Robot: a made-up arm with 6 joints. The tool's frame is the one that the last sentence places. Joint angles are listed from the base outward.
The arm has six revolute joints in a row. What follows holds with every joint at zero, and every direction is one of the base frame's.
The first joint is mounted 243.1 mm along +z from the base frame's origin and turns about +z.
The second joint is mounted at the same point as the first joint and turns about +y.
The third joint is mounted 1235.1 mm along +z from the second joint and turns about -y.
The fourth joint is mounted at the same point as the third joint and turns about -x.
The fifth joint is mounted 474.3 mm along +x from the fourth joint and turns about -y.
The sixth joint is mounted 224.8 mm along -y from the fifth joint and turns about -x.
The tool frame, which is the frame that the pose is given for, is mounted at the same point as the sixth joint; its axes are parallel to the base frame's.
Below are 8 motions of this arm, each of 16 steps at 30 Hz.
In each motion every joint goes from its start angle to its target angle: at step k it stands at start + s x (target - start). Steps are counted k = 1, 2, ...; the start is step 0. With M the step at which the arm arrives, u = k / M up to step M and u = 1 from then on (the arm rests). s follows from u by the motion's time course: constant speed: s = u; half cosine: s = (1 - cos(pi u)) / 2; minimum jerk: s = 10 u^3 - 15 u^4 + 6 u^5.
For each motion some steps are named. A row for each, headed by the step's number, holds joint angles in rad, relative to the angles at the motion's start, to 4 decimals.
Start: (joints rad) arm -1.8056 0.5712 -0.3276 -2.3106 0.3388 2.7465
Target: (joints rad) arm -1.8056 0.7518 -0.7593 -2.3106 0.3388 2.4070
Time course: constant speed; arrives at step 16
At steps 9, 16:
9: 0.0000 0.1016 -0.2428 0.0000 0.0000 -0.1910
16: 0.0000 0.1806 -0.4317 0.0000 0.0000 -0.3395

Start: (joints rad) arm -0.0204 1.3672 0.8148 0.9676 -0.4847 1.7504
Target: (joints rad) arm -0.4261 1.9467 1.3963 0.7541 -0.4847 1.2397
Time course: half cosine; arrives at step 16
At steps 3, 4, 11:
3: -0.0342 0.0488 0.0490 -0.0180 0.0000 -0.0430
4: -0.0594 0.0849 0.0852 -0.0313 0.0000 -0.0748
11: -0.3155 0.4507 0.4523 -0.1661 0.0000 -0.3972

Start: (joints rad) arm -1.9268 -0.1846 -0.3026 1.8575 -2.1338 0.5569
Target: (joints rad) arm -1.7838 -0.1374 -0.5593 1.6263 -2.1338 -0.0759
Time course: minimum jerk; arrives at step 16
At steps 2, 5, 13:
2: 0.0023 0.0008 -0.0041 -0.0037 0.0000 -0.0102
5: 0.0257 0.0085 -0.0462 -0.0416 0.0000 -0.1139
13: 0.1360 0.0449 -0.2442 -0.2199 0.0000 -0.6019

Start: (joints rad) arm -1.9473 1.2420 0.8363 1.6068 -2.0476 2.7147
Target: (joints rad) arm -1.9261 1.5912 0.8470 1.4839 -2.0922 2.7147
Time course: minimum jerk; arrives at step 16
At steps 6, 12, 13, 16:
6: 0.0058 0.0961 0.0029 -0.0338 -0.0123 0.0000
12: 0.0190 0.3131 0.0096 -0.1102 -0.0400 0.0000
13: 0.0202 0.3322 0.0102 -0.1169 -0.0424 0.0000
16: 0.0212 0.3492 0.0107 -0.1229 -0.0446 0.0000

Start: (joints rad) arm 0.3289 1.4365 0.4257 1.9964 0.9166 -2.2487
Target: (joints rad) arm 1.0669 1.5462 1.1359 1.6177 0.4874 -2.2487
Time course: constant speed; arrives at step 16
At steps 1, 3, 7, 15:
1: 0.0461 0.0069 0.0444 -0.0237 -0.0268 0.0000
3: 0.1384 0.0206 0.1332 -0.0710 -0.0805 0.0000
7: 0.3229 0.0480 0.3107 -0.1657 -0.1878 0.0000
15: 0.6919 0.1028 0.6658 -0.3550 -0.4024 0.0000

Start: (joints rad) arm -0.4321 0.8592 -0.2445 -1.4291 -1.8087 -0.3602
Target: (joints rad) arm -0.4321 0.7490 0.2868 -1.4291 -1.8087 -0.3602
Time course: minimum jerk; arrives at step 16
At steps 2, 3, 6, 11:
2: 0.0000 -0.0018 0.0085 0.0000 0.0000 0.0000
3: 0.0000 -0.0054 0.0259 0.0000 0.0000 0.0000
6: 0.0000 -0.0303 0.1462 0.0000 0.0000 0.0000
11: 0.0000 -0.0904 0.4357 0.0000 0.0000 0.0000

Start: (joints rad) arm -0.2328 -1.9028 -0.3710 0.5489 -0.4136 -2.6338
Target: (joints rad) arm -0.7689 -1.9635 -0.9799 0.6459 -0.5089 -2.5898
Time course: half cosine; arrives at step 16
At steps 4, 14, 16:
4: -0.0785 -0.0089 -0.0892 0.0142 -0.0140 0.0064
14: -0.5157 -0.0584 -0.5857 0.0933 -0.0917 0.0423
16: -0.5361 -0.0607 -0.6089 0.0970 -0.0953 0.0440

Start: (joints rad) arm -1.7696 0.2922 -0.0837 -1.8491 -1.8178 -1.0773
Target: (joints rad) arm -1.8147 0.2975 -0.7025 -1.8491 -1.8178 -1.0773
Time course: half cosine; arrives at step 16
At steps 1, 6, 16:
1: -0.0004 0.0001 -0.0059 0.0000 0.0000 0.0000
6: -0.0139 0.0016 -0.1910 0.0000 0.0000 0.0000
16: -0.0451 0.0053 -0.6188 0.0000 0.0000 0.0000

